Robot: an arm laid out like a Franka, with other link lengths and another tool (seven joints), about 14 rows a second.
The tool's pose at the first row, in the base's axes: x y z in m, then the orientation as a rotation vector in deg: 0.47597 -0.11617 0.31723 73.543 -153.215 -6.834
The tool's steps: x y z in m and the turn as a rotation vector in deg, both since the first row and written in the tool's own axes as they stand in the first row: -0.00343 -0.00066 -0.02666 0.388 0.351 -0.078; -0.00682 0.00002 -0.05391 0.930 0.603 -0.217; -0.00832 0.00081 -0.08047 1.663 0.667 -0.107; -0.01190 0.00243 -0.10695 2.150 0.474 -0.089; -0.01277 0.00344 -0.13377 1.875 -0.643 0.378; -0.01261 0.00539 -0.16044 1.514 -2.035 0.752; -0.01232 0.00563 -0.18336 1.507 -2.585 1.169; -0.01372 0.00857 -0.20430 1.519 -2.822 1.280; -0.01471 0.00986 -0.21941 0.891 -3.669 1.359; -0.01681 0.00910 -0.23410 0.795 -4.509 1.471; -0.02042 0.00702 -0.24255 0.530 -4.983 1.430; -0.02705 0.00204 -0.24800 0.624 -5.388 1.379
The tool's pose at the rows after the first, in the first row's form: 0.48363 -0.11384 0.34290 73.663 -153.027 -6.095; 0.49036 -0.11070 0.36934 73.935 -152.943 -5.228; 0.49571 -0.10897 0.39536 73.978 -153.238 -4.198; 0.50169 -0.10509 0.42116 74.146 -153.597 -3.675; 0.50653 -0.10371 0.44754 73.750 -154.721 -4.723; 0.50999 -0.10255 0.47403 73.521 -155.980 -6.094; 0.51397 -0.10256 0.49660 73.095 -156.693 -6.422; 0.51655 -0.09958 0.51743 73.009 -156.964 -6.553; 0.51903 -0.09796 0.53233 72.944 -157.468 -7.967; 0.52369 -0.09676 0.54639 72.982 -158.198 -8.663; 0.52910 -0.09522 0.55395 73.085 -158.458 -9.356; 0.53802 -0.09315 0.55777 73.289 -158.803 -9.520
